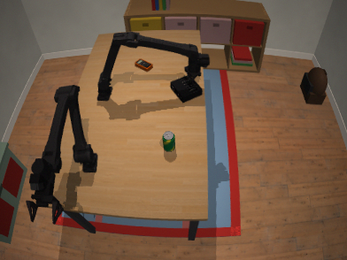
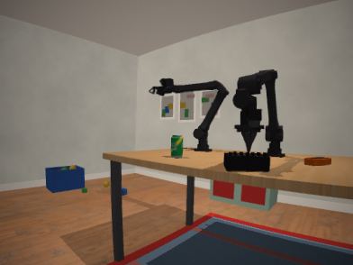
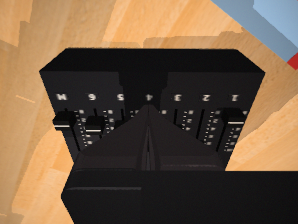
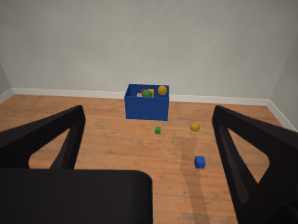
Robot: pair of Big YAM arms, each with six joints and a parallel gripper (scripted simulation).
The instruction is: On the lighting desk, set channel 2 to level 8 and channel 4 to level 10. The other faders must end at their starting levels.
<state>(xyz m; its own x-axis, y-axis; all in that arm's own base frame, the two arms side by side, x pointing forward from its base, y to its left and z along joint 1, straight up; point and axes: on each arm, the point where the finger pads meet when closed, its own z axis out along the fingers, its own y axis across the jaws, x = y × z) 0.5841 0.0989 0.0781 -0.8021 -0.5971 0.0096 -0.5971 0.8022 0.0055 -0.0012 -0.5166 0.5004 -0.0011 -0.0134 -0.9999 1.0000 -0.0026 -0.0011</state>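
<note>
The channel 4 cap lies 1 cm to the right of my left hand, 1 cm below it and 1 cm behind it. Round my left hand: channel 3 knob: 3 cm to the right, 1 cm below, 1 cm behind; channel 2 knob: 6 cm to the right, 2 cm behind, 1 cm below.
</note>
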